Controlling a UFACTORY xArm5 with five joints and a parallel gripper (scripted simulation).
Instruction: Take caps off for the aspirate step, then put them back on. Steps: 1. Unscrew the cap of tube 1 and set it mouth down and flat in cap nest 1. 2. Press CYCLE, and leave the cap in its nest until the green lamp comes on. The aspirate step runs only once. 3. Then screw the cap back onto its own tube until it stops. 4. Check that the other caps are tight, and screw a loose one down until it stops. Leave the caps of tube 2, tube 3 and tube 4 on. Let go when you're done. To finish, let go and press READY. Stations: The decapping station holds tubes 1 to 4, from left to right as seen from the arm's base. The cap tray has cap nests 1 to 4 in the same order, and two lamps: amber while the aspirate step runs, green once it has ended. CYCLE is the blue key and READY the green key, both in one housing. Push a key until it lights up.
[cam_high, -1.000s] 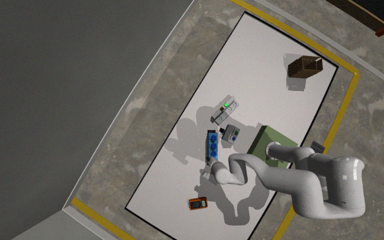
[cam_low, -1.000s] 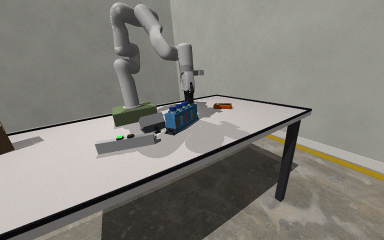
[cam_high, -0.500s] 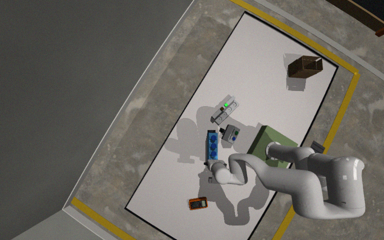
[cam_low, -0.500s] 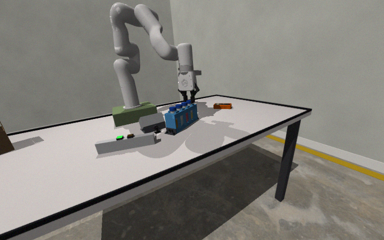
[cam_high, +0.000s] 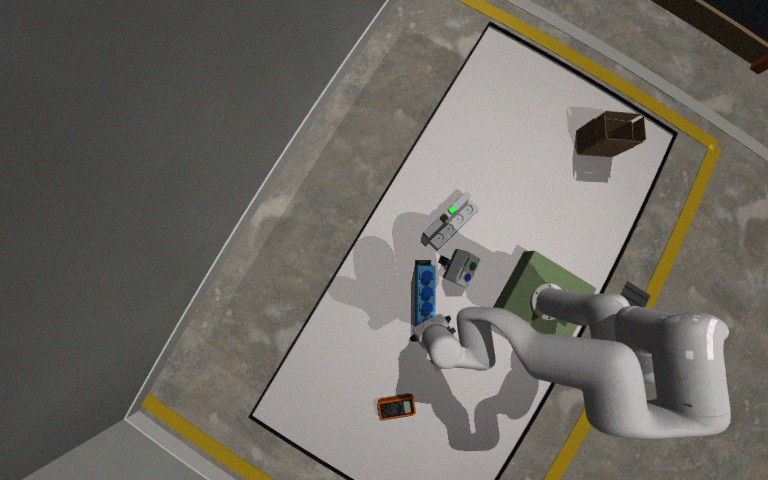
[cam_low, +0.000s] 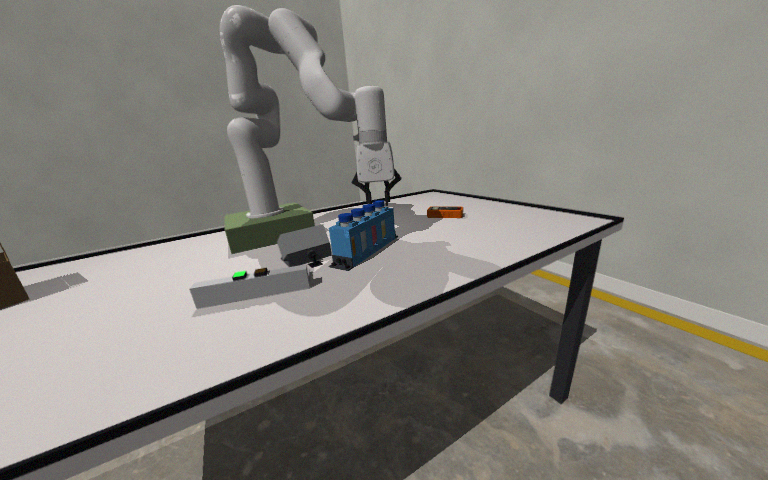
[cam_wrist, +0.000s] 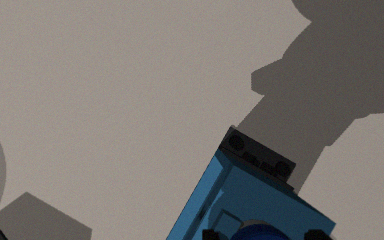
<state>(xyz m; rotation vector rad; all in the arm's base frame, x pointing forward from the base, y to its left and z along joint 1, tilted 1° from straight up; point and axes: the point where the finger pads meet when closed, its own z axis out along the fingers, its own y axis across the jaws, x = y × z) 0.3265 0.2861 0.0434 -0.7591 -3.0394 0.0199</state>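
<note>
Right now the blue cap is 10 mm below my hand. Round my hand: green key 40 mm behind, 250 mm to the right, 60 mm below; grey key housing 30 mm behind, 230 mm to the right, 80 mm below; blue key 50 mm behind, 210 mm to the right, 60 mm below.
</note>
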